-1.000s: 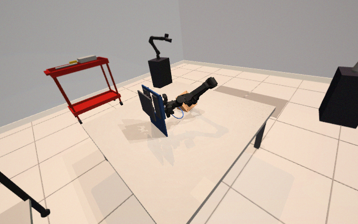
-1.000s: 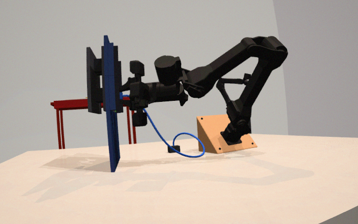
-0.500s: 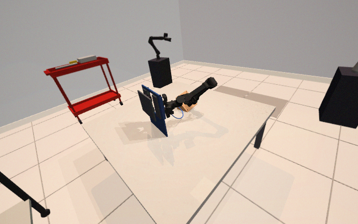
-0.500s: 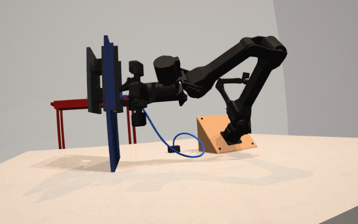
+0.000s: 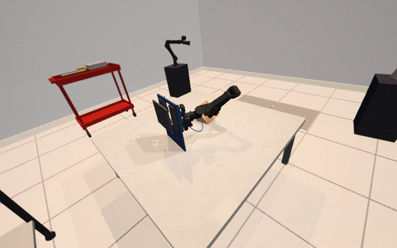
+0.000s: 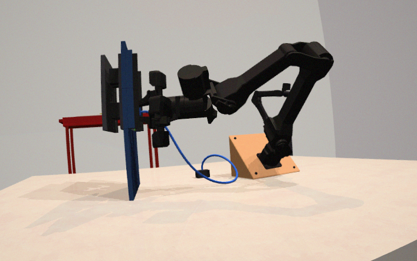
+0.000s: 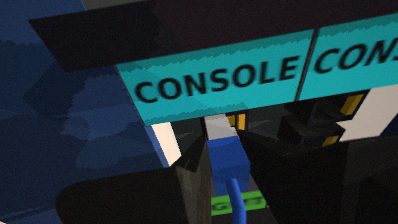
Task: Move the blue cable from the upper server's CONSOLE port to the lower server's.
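My gripper tip is right at the blue plug. From my gripper tip the other things lie so: black block 260 mm behind, 190 mm below, 130 mm to the right.
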